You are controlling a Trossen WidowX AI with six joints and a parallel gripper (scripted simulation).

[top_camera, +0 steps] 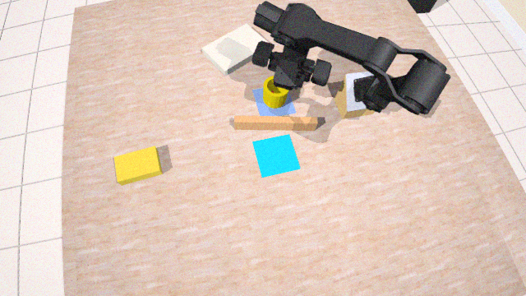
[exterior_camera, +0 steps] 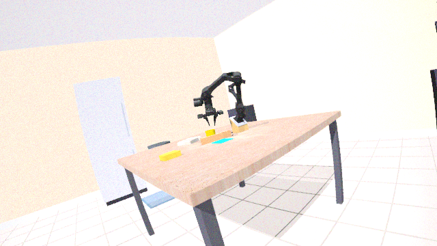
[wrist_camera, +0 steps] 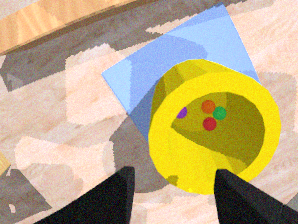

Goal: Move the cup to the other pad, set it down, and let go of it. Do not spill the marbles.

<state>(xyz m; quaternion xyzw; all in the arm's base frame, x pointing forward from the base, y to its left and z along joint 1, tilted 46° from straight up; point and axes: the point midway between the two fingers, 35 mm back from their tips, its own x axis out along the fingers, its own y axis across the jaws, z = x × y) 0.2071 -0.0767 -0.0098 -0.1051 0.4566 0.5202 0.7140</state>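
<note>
Now: the yellow cup 20 mm ahead of my gripper tip, 10 mm to the right of it and 60 mm below it. Round my gripper tip: wooden block (50 mm ahead, 80 mm to the left, 80 mm below).
</note>
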